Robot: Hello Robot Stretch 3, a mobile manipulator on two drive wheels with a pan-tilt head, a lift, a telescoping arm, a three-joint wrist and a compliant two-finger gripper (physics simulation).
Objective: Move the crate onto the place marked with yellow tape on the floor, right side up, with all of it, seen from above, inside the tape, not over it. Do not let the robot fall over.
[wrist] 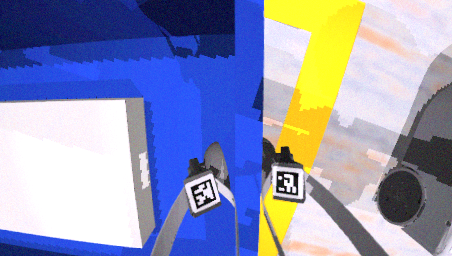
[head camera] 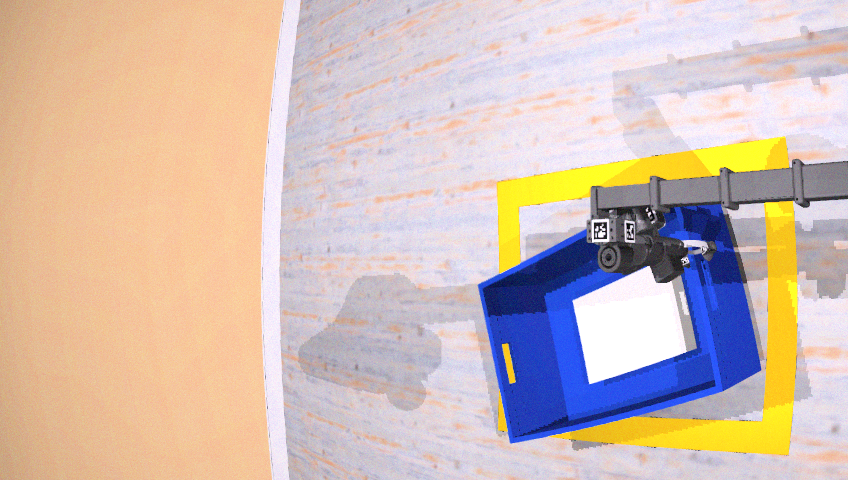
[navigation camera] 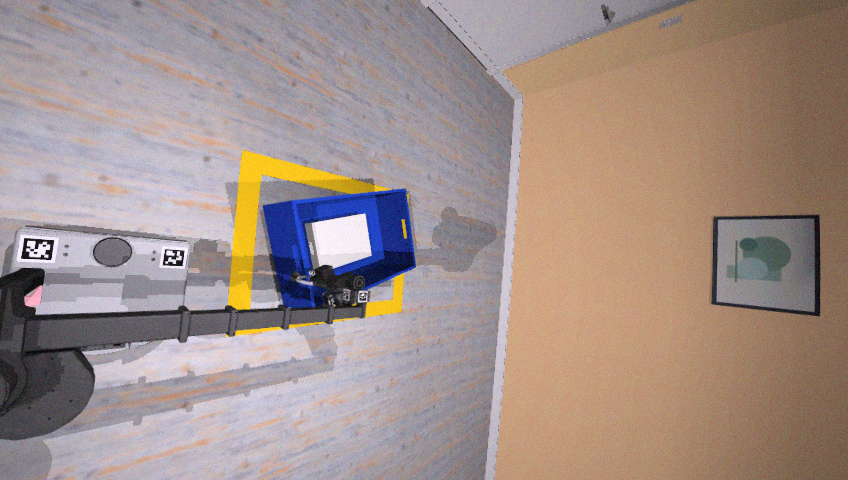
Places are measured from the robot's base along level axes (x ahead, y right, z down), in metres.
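Where they show: gripper, fingertip midpoint: [head camera: 703, 255] [navigation camera: 298, 274]; robot's base at its link origin: [navigation camera: 113, 250].
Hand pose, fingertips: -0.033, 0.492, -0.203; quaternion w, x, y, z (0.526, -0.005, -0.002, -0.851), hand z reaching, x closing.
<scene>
Each offset is from my fingertips to the top centre of the thing, as dx, dy, dz. "*": to the spot under its first point.
The blue crate [head camera: 535, 368] [navigation camera: 276, 237] [wrist: 175, 125] stands open side up, turned at an angle to the yellow tape @(* +0.143, -0.128, +0.202) [head camera: 779, 321] [navigation camera: 242, 249] [wrist: 335, 30]. In the head view its far end covers part of the tape's far side, and its lower far corner covers a tape corner. Floor shows between its near end and the near tape. A white box @(+0.145, +0.243, +0.090) [head camera: 630, 327] [navigation camera: 342, 240] [wrist: 65, 175] lies inside it. My gripper [head camera: 708, 249] [navigation camera: 295, 277] [wrist: 238, 157] is shut on the crate's near end wall, one finger inside and one outside. The arm hides one crate corner.
The orange wall [head camera: 136, 237] [navigation camera: 624, 237] and its pale baseboard [head camera: 273, 237] [navigation camera: 504, 267] stand beyond the crate's far end. My base [navigation camera: 148, 291] [wrist: 435, 200] is on the near side of the tape. My arm [head camera: 755, 187] [navigation camera: 142, 325] reaches over the tape.
</scene>
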